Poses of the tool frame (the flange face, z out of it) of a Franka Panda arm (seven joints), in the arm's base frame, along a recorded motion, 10 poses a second.
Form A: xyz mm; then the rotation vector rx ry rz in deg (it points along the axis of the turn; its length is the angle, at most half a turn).
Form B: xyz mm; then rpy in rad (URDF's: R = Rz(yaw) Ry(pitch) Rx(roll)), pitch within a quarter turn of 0, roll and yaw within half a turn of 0. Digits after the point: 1 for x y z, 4 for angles.
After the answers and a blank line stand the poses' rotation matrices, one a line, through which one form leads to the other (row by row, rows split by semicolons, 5 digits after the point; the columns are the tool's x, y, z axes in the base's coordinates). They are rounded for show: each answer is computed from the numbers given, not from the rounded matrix.
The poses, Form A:
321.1, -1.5, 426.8, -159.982, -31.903, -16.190
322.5, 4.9, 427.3, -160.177, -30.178, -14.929
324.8, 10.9, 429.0, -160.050, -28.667, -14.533
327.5, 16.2, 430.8, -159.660, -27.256, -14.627
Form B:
321.1, -1.5, 426.8, -2.8997, -0.2453, 0.3637
322.5, 4.9, 427.3, -2.8904, -0.2287, 0.3434
324.8, 10.9, 429.0, -2.8802, -0.2233, 0.3250
327.5, 16.2, 430.8, -2.8677, -0.2245, 0.3071

0.90661 0.39975 0.13513; 0.34509 -0.88667 0.30777; 0.24285 -0.23240 -0.94181
0.91708 0.37923 0.12310; 0.32796 -0.89308 0.30799; 0.22674 -0.24208 -0.94339
0.92412 0.36269 0.12024; 0.31137 -0.89718 0.31324; 0.22148 -0.25203 -0.94203
0.92929 0.34842 0.12253; 0.29472 -0.89950 0.32257; 0.22261 -0.26365 -0.93858

